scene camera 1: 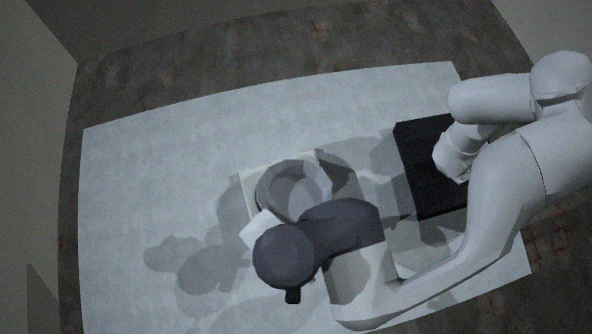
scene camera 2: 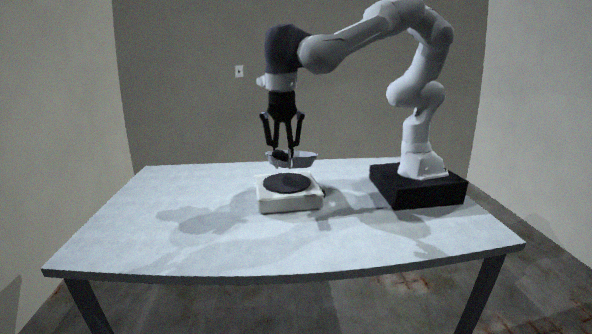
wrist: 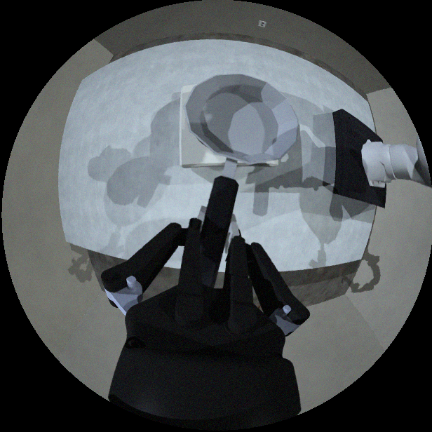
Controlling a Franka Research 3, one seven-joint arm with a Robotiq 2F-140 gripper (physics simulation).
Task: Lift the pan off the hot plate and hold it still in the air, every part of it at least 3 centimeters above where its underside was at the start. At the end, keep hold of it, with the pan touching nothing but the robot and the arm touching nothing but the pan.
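Note:
The grey pan (scene camera 1: 292, 187) (scene camera 2: 305, 159) (wrist: 242, 120) hangs in the air above the hot plate (scene camera 1: 246, 181) (scene camera 2: 291, 204) (wrist: 187, 150). In the scene camera 2 view a gap shows between the pan's underside and the dark round top of the hot plate. The pan looks a little tilted, its handle side higher than its far side. My gripper (scene camera 2: 283, 156) (wrist: 215, 218) points down and is shut on the black handle (wrist: 223, 197). In the scene camera 1 view the arm's wrist hides the fingers and much of the handle.
The hot plate is a cream box standing on the pale table (scene camera 1: 150, 150) (scene camera 2: 150, 187) (wrist: 100, 100). The arm's black base block (scene camera 1: 420, 170) (scene camera 2: 430, 192) (wrist: 350, 160) stands to its right. Shadows of the arm fall across the table.

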